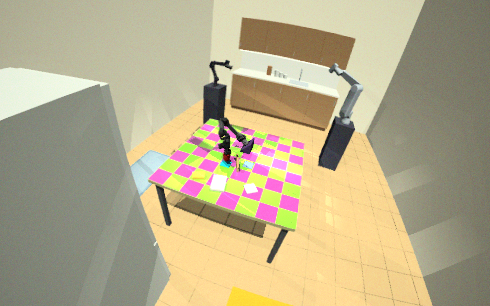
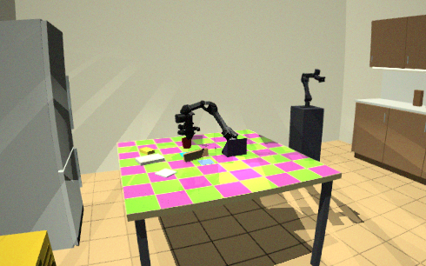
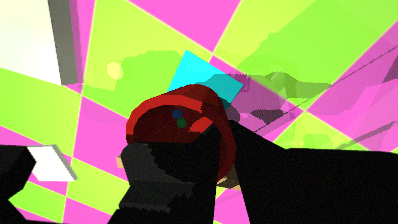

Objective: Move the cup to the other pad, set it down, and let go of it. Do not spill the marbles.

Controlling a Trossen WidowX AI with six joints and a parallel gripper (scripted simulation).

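My gripper tip is 2 cm short of the cyan pad, 2 cm to the right of it and 10 cm above it. Also, from my gripper tip: light blue pad: 7 cm behind, 22 cm to the left, 10 cm below; wooden block: 2 cm behind, 12 cm to the left, 7 cm below; red cup: 3 cm ahead, 2 cm to the left.
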